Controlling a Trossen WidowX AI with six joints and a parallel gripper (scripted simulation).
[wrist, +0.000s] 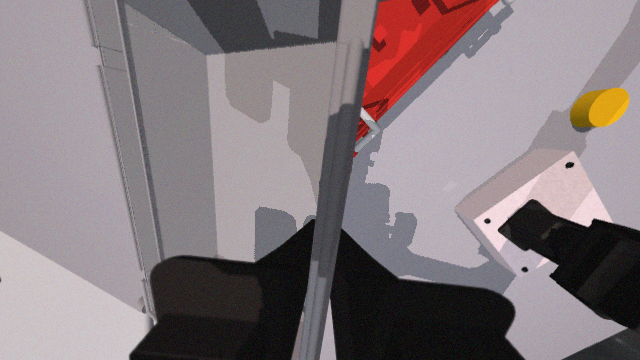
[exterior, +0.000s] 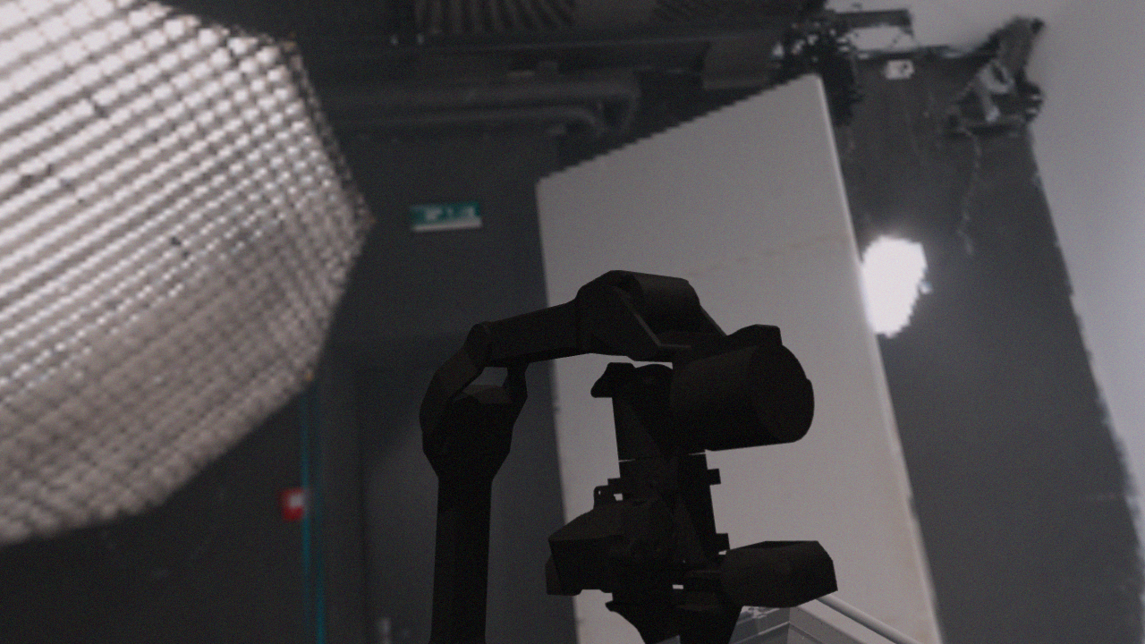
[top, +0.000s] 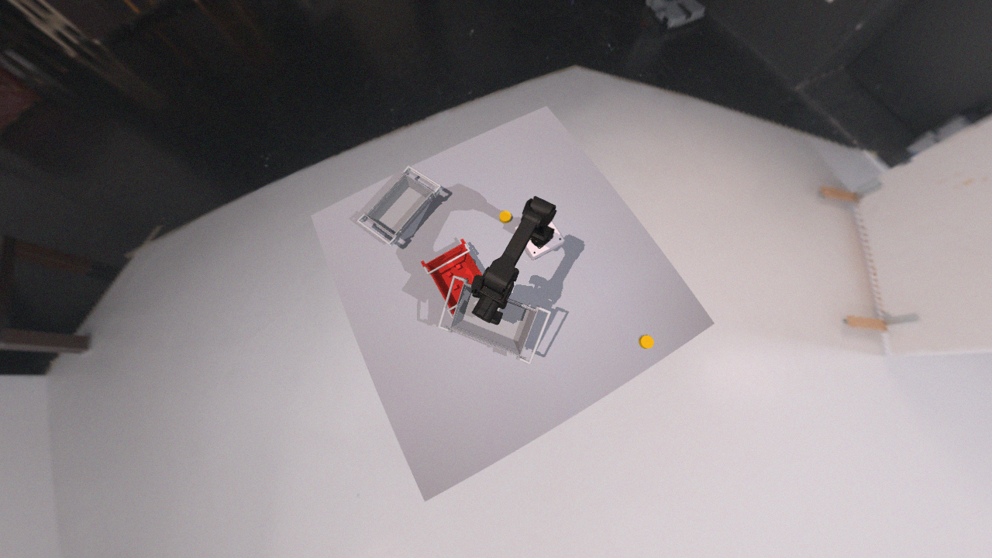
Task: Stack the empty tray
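The grey tray lies 70 mm ahead of my gripper tip and 40 mm to the left of it.
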